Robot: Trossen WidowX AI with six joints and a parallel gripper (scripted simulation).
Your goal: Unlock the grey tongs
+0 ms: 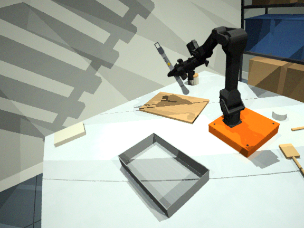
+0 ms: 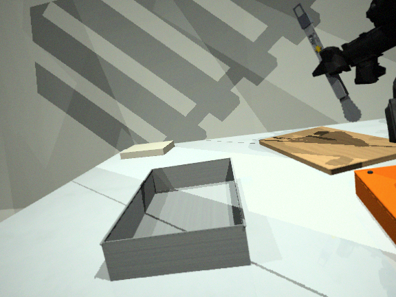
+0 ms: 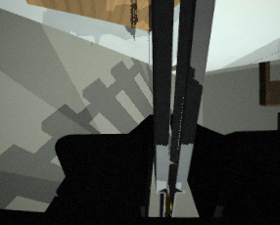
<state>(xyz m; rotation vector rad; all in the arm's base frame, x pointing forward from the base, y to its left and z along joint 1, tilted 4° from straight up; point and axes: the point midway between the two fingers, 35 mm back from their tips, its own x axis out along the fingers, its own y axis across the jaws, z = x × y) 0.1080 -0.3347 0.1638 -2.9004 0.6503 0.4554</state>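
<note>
My gripper tip is now 10 mm past the wooden board, 10 mm to the left of it and 200 mm above it. The rest, counted from my gripper tip: cream block: 620 mm ahead, 70 mm to the right, 190 mm below; then wooden-lidded jar: 270 mm behind, 220 mm to the right, 170 mm below; then roasting tin: 230 mm ahead, 410 mm to the left, 180 mm below.
</note>
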